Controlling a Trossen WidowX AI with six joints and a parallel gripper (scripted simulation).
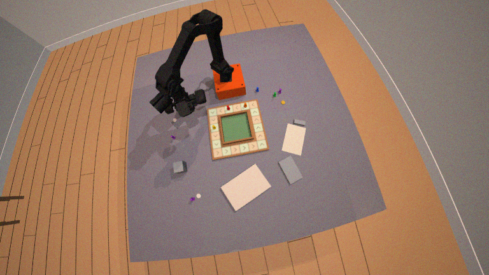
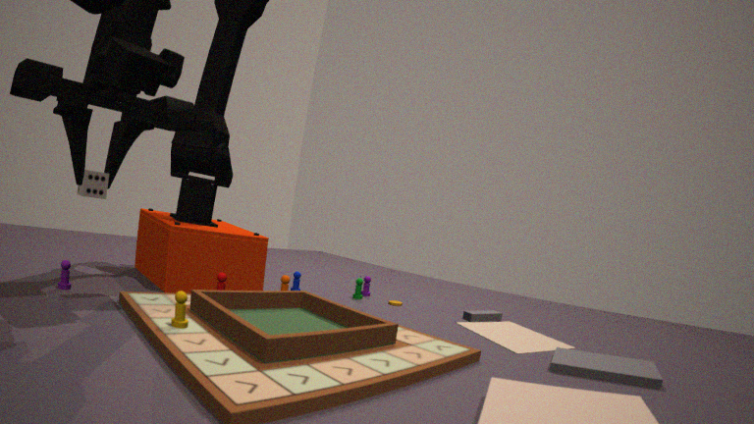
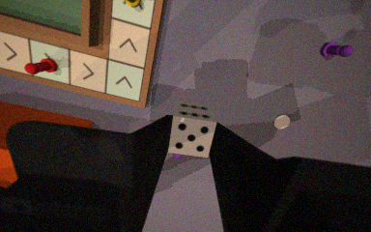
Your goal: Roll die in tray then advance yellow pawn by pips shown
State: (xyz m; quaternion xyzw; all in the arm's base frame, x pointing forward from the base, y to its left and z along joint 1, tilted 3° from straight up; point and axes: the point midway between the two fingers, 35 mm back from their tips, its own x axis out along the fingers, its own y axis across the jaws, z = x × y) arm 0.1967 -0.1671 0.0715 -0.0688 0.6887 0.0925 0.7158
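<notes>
My gripper tip is 6 cm short of the yellow pawn, 9 cm to the right of it and 10 cm above it. From my gripper tip the other things lie so: white die right at my gripper tip; red pawn 4 cm behind, 17 cm to the left, 10 cm below; tray 7 cm ahead, 20 cm to the left, 12 cm below.
</notes>
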